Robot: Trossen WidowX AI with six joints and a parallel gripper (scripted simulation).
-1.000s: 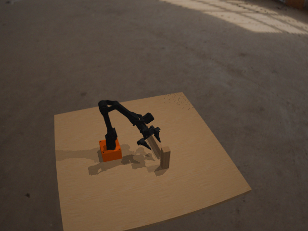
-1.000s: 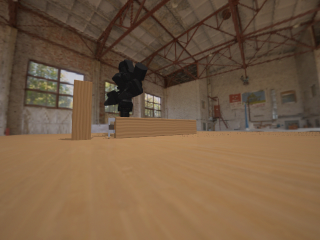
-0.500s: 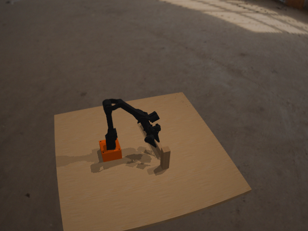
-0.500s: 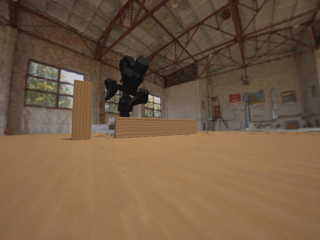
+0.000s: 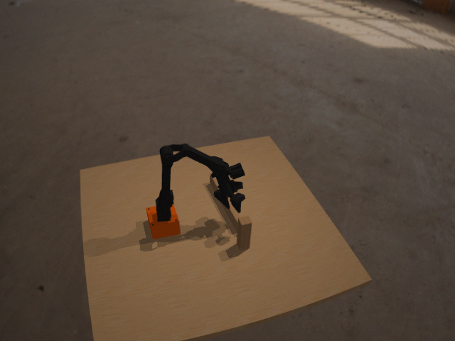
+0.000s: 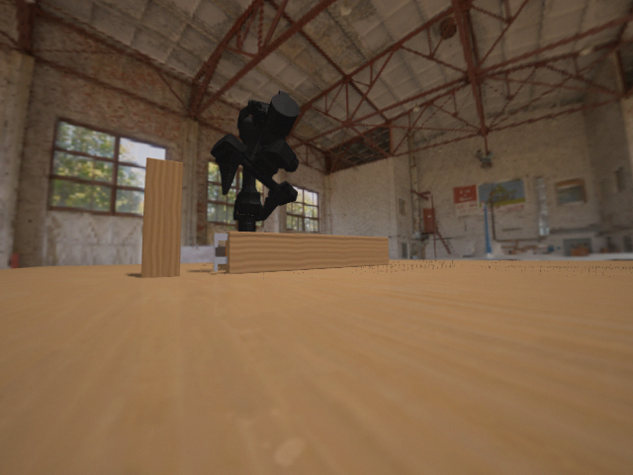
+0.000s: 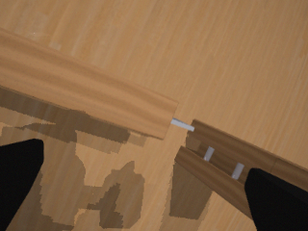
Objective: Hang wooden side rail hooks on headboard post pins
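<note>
Now: the headboard post 130 mm to the right of my gripper tip, 30 mm below it and 30 mm ahead of it.
</note>
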